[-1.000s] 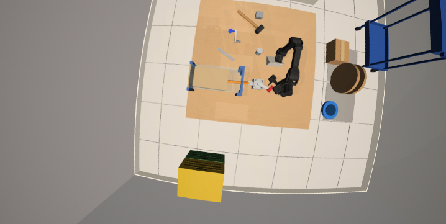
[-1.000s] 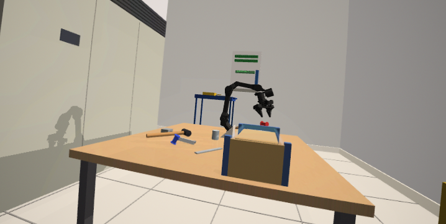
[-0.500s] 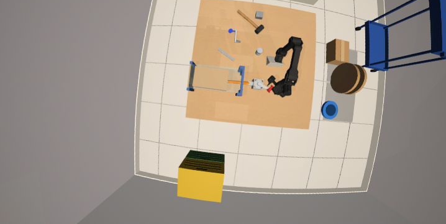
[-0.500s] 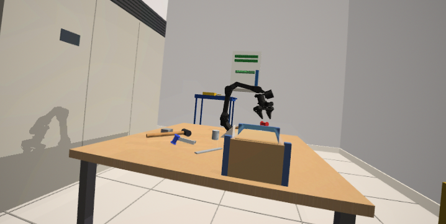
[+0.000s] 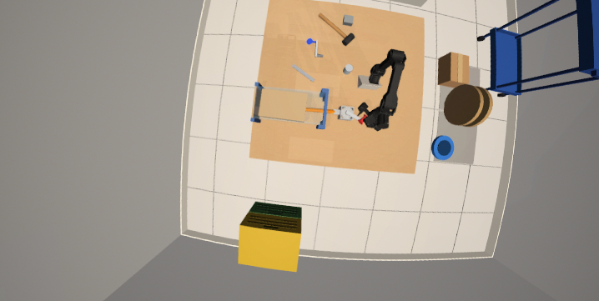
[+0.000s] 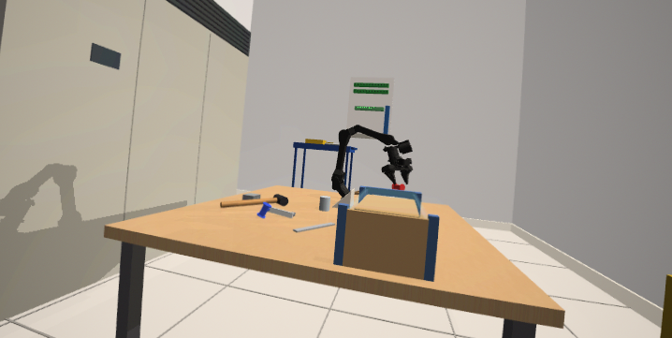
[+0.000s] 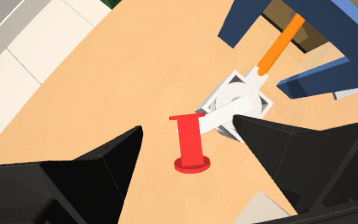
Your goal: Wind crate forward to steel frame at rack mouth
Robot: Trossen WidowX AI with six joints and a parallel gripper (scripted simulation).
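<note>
The red grip is 1 cm behind my gripper tip, 2 cm to the right of it and 3 cm below it. From my gripper tip the other things lie so: blue steel frame (25 cm ahead, 3 cm to the right, 6 cm below); then hand winch (7 cm ahead, 5 cm to the right, 13 cm below); then red-knobbed crank handle (3 cm ahead, 3 cm to the right, 6 cm below).
</note>
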